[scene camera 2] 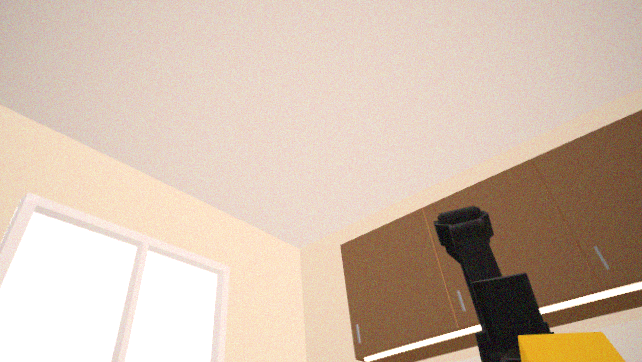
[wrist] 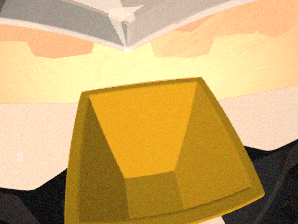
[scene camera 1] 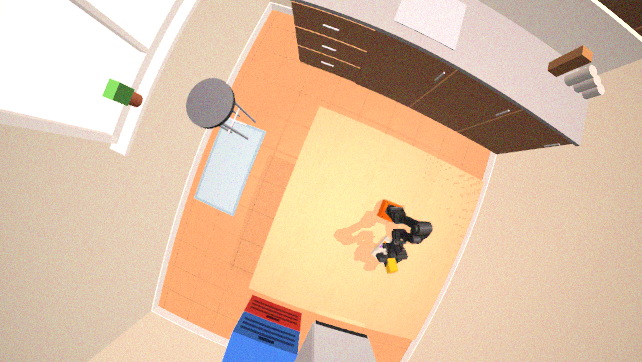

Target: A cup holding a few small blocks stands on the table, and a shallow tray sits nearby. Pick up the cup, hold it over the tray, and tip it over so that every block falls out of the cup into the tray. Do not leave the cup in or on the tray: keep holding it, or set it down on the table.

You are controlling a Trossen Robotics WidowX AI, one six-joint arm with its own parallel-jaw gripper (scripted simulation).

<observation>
The gripper (wrist: 146, 143) carries a yellow square cup (wrist: 167, 144).
</observation>
